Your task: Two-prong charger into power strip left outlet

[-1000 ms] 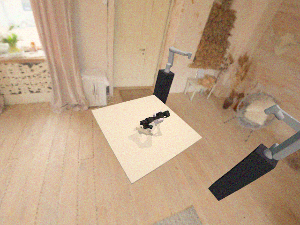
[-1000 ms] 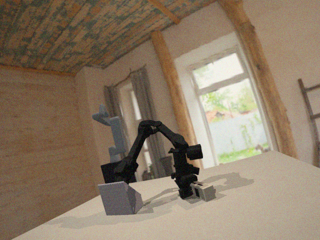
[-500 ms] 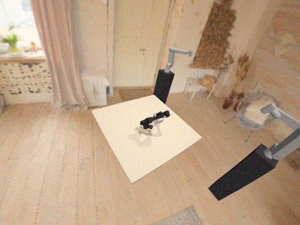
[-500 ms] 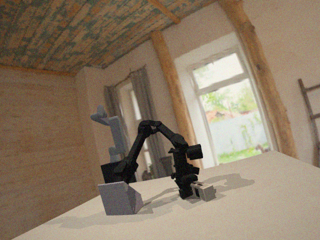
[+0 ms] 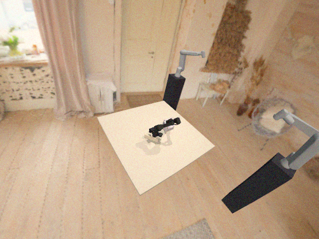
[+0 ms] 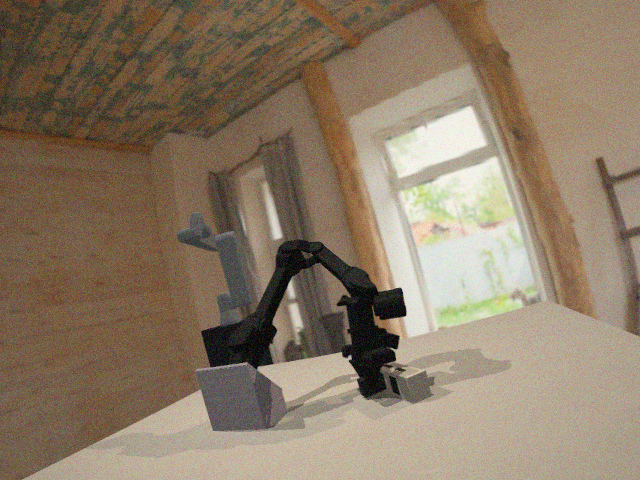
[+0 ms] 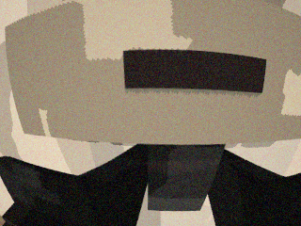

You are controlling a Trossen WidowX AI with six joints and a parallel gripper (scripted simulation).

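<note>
Now: gripper tip 1 cm to the right of the two-prong charger, 1 cm below it and 1 cm short of it.
</note>
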